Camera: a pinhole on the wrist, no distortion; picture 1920 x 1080 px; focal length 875.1 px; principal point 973.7 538.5 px. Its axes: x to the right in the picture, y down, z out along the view. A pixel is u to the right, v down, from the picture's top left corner.
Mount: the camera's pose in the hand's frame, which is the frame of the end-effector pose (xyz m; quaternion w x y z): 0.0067 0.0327 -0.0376 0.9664 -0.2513 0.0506 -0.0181
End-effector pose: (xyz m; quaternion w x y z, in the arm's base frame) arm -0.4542 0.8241 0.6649 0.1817 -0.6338 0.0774 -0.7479
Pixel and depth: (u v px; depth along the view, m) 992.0 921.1 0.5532
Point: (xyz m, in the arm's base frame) -0.0597 0.3607 0.6212
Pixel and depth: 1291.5 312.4 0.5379
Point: 0.0085 0.6366 0.9347
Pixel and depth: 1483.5 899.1 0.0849
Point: -0.4308 0.7082 0.6926
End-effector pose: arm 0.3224 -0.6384 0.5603 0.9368 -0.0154 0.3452 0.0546
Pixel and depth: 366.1 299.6 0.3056
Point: 0.3639 -0.5153 0.8919
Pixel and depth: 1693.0 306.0 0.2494
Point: 0.6164 -0.5212 0.5547
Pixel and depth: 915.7 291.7 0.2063
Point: 0.4345 -0.5436 0.6819
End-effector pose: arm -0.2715 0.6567 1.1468 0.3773 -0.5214 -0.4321 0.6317
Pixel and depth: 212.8 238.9 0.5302
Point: -0.7515 0.1504 1.1755
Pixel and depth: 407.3 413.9 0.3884
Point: -0.5854 0.3518 1.0668
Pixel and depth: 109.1 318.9 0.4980
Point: -0.6947 0.1150 1.1489
